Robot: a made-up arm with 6 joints. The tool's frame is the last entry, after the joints. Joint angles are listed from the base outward. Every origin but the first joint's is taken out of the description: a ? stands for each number. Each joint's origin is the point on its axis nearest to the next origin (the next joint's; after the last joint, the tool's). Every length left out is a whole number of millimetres.
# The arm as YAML. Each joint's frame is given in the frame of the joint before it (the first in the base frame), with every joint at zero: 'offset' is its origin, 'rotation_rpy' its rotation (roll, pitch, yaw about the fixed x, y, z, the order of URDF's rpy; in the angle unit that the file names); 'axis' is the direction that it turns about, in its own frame. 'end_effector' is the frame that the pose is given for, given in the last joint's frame.
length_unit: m
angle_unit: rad
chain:
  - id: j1
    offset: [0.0, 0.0, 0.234]
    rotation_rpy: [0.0, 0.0, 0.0]
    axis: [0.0, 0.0, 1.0]
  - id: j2
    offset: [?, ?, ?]
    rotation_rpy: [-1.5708, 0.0, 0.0]
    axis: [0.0, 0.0, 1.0]
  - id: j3
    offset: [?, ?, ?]
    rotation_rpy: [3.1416, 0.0, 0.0]
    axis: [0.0, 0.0, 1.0]
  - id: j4
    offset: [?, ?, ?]
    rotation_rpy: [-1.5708, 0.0, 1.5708]
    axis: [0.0, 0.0, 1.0]
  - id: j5
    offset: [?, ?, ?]
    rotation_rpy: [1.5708, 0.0, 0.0]
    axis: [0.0, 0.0, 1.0]
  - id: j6
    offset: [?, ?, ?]
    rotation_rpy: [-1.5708, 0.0, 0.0]
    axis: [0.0, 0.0, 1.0]
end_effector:
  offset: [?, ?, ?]
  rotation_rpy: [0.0, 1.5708, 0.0]
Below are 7 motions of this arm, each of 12 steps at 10 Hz.
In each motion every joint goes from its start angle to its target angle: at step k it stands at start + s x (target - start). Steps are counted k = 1, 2, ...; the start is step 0. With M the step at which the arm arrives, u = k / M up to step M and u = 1 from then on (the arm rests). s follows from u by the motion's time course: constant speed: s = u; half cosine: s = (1 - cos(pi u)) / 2; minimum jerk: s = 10 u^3 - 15 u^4 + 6 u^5.
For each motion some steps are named. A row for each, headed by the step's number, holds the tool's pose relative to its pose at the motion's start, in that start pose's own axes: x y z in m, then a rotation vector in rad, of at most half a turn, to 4 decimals.
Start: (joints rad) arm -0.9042 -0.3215 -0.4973 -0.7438 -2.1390 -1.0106
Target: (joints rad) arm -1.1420 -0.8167 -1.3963 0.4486 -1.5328 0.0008
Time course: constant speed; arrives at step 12
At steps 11, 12:
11: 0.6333 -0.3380 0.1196 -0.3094 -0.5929 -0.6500
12: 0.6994 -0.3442 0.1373 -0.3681 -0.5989 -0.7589

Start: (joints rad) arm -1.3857 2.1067 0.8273 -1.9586 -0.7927 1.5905
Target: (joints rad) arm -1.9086 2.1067 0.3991 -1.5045 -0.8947 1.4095
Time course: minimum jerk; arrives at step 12
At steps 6, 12:
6: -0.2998 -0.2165 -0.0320 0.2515 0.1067 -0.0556
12: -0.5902 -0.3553 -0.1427 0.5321 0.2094 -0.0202

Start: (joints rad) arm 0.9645 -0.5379 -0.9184 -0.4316 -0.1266 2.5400
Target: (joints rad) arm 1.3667 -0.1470 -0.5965 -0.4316 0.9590 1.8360
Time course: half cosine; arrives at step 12
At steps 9, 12:
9: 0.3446 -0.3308 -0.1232 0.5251 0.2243 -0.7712
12: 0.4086 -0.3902 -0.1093 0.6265 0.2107 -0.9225

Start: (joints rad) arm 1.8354 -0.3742 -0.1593 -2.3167 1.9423 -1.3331
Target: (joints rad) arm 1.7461 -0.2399 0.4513 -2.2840 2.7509 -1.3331
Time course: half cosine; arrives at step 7
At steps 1, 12:
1: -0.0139 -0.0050 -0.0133 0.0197 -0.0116 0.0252
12: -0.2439 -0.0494 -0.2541 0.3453 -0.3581 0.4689

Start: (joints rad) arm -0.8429 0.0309 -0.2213 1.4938 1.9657 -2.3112
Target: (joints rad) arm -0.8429 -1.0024 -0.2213 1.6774 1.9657 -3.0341
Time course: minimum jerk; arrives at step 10
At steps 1, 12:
1: 0.0057 0.0110 -0.0067 -0.0013 0.0040 -0.0028
12: 0.5598 0.6606 -1.3124 -0.1856 0.2283 -0.4833

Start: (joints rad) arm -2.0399 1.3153 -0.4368 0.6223 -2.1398 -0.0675
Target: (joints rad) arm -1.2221 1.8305 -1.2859 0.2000 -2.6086 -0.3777
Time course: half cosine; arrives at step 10
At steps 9, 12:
9: -0.0031 0.8941 0.3009 0.4408 1.7915 -0.5100
12: 0.0032 0.9093 0.3024 0.4590 1.8399 -0.5103

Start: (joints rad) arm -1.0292 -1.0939 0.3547 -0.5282 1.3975 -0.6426
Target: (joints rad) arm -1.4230 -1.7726 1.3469 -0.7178 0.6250 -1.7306
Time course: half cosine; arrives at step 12
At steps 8, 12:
8: 0.0778 1.3022 0.3577 1.4350 0.2468 0.6278
12: -0.1519 1.6907 0.6094 1.8616 0.5885 0.8304

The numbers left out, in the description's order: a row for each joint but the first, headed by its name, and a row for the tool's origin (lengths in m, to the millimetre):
j2: 0.0 0.0 0.0
j3: 0.0 -1.445 0.0
j4: 0.599 0.0 0.0
j5: 0.0 -0.157 0.0
j6: 0.0 0.0 0.0
tool: 0.0 0.0 0.0

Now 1 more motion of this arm.
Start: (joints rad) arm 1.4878 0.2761 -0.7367 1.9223 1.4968 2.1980
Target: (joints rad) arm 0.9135 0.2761 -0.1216 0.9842 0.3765 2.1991
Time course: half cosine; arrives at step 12
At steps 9, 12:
9: -0.6113 -0.1853 -0.0606 0.1136 0.3782 1.7264
12: -0.6921 -0.2617 -0.0554 0.2127 0.4986 1.9632

